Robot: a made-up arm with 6 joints.
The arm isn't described. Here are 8 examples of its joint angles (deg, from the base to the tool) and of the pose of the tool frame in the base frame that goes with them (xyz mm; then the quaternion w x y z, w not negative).
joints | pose
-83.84 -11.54 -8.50 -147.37 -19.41 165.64 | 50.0 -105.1 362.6 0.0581 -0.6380 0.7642 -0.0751
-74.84 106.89 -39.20 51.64 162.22 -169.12 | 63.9 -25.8 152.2 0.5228 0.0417 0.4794 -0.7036
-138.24 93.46 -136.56 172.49 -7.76 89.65 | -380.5 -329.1 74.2 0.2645 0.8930 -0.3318 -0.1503
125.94 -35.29 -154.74 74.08 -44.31 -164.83 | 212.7 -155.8 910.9 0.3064 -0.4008 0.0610 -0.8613
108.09 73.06 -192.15 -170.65 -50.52 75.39 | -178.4 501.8 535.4 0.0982 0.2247 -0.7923 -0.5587
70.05 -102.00 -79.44 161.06 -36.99 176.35 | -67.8 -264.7 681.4 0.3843 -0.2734 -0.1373 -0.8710
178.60 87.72 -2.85 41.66 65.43 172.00 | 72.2 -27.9 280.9 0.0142 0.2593 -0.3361 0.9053
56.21 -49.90 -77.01 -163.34 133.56 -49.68 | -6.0 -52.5 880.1 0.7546 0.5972 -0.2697 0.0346
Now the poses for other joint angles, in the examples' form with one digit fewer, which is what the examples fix.
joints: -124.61 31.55 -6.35 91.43 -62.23 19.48
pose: -143 -60 329 0.477 -0.288 -0.789 -0.258
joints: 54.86 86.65 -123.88 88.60 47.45 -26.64
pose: 302 454 101 0.441 -0.877 -0.074 0.176
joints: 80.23 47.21 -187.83 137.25 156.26 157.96
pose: 0 300 793 0.280 0.779 0.391 -0.402
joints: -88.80 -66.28 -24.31 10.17 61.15 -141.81
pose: 9 -125 578 0.266 0.872 0.411 -0.030
